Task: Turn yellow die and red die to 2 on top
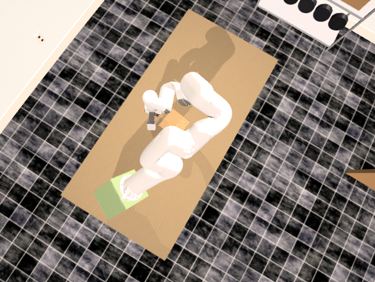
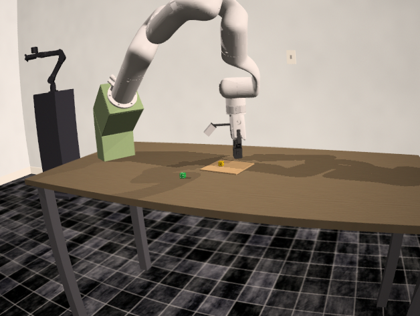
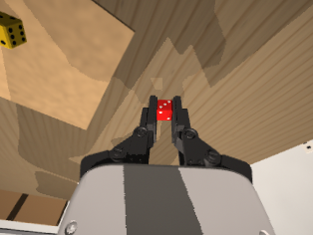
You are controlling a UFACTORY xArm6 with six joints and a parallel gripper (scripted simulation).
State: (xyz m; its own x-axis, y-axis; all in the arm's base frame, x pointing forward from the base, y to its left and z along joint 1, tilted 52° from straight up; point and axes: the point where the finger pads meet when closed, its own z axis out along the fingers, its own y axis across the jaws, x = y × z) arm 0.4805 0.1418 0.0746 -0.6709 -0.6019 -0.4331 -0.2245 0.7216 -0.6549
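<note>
My hand is 10 mm past the tan mat, 130 mm to the left of it and 20 mm above it. Also, from my hand: red die 10 mm below; then green die 130 mm behind, 270 mm to the right, 10 mm below; then yellow die 40 mm behind, 130 mm to the right, 10 mm below.
</note>
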